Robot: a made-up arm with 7 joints. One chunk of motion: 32 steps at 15 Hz.
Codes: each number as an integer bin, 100 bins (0 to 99) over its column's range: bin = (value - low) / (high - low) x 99, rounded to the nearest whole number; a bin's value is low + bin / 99 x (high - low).
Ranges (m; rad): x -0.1..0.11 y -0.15..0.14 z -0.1..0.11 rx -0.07..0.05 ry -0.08..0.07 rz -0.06..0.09
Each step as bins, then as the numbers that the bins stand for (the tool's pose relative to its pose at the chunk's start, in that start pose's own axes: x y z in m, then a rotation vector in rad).
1 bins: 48 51 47 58 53 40
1 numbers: 0.0018 -0.0006 -0.0003 0.0003 0.0003 0.0006
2 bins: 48 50 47 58 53 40
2 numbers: 0.0018 -0.0035 -0.0003 0.0003 0.0003 0.0006
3 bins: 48 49 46 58 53 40
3 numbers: 0.0018 -0.0065 -0.0024 0.0003 0.0003 0.0006
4 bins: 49 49 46 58 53 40
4 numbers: 0.0039 -0.0065 -0.0024 0.0003 0.0003 0.0006
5 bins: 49 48 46 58 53 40
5 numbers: 0.0039 -0.0094 -0.0024 0.0003 0.0003 0.0006
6 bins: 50 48 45 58 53 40
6 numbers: 0.0061 -0.0094 -0.0045 0.0003 0.0003 0.0006
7 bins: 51 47 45 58 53 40
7 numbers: 0.0082 -0.0123 -0.0045 0.0003 0.0003 0.0006
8 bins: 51 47 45 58 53 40
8 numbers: 0.0082 -0.0123 -0.0045 0.0003 0.0003 0.0006
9 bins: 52 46 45 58 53 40
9 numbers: 0.0103 -0.0153 -0.0045 0.0003 0.0003 0.0006
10 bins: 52 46 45 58 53 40
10 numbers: 0.0103 -0.0153 -0.0045 0.0003 0.0003 0.0006
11 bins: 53 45 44 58 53 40
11 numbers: 0.0124 -0.0182 -0.0067 0.0003 0.0003 0.0006
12 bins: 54 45 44 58 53 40
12 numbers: 0.0145 -0.0182 -0.0067 0.0003 0.0003 0.0006
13 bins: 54 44 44 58 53 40
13 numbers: 0.0145 -0.0211 -0.0067 0.0003 0.0003 0.0006
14 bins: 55 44 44 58 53 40
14 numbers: 0.0167 -0.0211 -0.0067 0.0003 0.0003 0.0006
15 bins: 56 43 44 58 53 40
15 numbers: 0.0188 -0.0240 -0.0067 0.0003 0.0003 0.0006
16 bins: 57 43 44 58 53 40
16 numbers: 0.0209 -0.0240 -0.0067 0.0003 0.0003 0.0006
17 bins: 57 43 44 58 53 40
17 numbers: 0.0209 -0.0240 -0.0067 0.0003 0.0003 0.0006
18 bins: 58 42 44 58 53 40
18 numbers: 0.0230 -0.0270 -0.0067 0.0003 0.0003 0.0006
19 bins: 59 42 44 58 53 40
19 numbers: 0.0252 -0.0270 -0.0067 0.0003 0.0003 0.0006
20 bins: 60 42 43 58 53 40
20 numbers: 0.0273 -0.0270 -0.0088 0.0003 0.0003 0.0006
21 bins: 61 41 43 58 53 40
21 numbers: 0.0294 -0.0299 -0.0088 0.0003 0.0003 0.0006
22 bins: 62 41 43 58 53 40
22 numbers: 0.0315 -0.0299 -0.0088 0.0003 0.0003 0.0006
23 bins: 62 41 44 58 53 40
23 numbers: 0.0315 -0.0299 -0.0067 0.0003 0.0003 0.0006
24 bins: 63 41 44 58 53 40
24 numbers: 0.0336 -0.0299 -0.0067 0.0003 0.0003 0.0006
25 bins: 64 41 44 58 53 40
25 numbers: 0.0358 -0.0299 -0.0067 0.0003 0.0003 0.0006
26 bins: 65 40 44 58 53 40
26 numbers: 0.0379 -0.0328 -0.0067 0.0003 0.0003 0.0006
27 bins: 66 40 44 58 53 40
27 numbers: 0.0400 -0.0328 -0.0067 0.0003 0.0003 0.0006
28 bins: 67 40 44 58 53 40
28 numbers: 0.0421 -0.0328 -0.0067 0.0003 0.0003 0.0006
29 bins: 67 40 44 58 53 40
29 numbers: 0.0421 -0.0328 -0.0067 0.0003 0.0003 0.0006
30 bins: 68 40 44 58 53 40
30 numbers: 0.0442 -0.0328 -0.0067 0.0003 0.0003 0.0006
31 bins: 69 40 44 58 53 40
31 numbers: 0.0464 -0.0328 -0.0067 0.0003 0.0003 0.0006
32 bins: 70 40 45 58 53 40
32 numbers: 0.0485 -0.0328 -0.0045 0.0003 0.0003 0.0006
